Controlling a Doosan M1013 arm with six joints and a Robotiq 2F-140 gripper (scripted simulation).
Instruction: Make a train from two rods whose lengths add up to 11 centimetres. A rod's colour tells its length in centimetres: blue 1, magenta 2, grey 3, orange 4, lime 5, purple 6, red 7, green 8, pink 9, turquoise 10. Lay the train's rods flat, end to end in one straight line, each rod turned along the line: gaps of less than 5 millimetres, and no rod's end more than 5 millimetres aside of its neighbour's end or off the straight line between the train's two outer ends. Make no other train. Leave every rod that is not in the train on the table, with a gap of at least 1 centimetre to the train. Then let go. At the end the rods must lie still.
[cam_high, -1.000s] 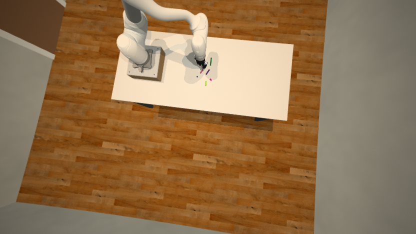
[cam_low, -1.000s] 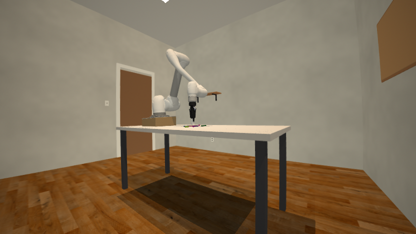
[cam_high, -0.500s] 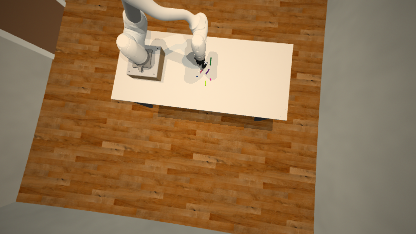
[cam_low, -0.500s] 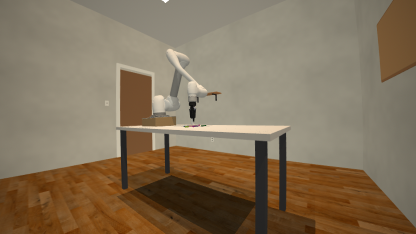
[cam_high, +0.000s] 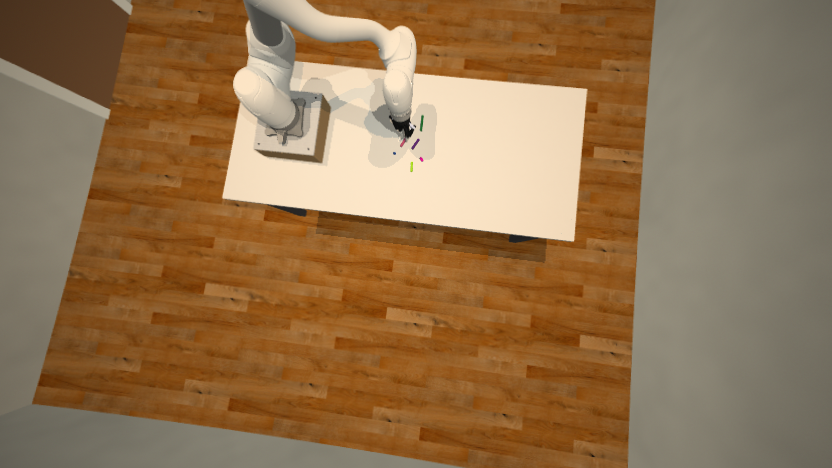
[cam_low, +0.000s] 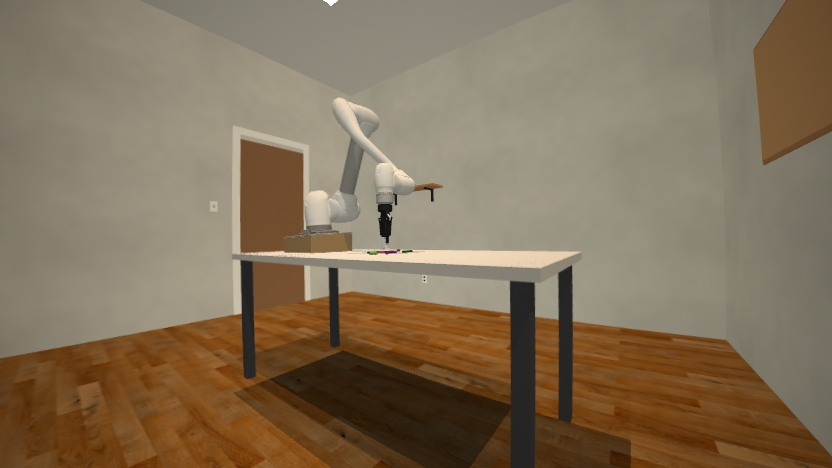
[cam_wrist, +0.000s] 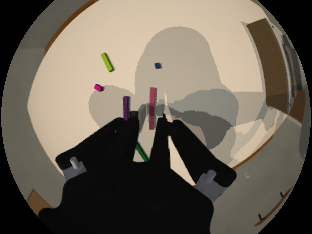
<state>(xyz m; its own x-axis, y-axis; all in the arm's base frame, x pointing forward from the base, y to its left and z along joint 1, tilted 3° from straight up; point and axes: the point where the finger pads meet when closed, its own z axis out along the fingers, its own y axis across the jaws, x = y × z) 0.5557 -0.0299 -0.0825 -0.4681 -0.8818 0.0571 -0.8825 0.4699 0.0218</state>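
Right now my hand is 4 cm above the pink rod. From my hand the other things lie so: tiny blue rod: 8 cm to the right, 5 cm behind, 4 cm below; then purple rod: 5 cm ahead, 4 cm below, 2 cm to the right; then green rod: 9 cm to the left, 8 cm ahead, 4 cm below.
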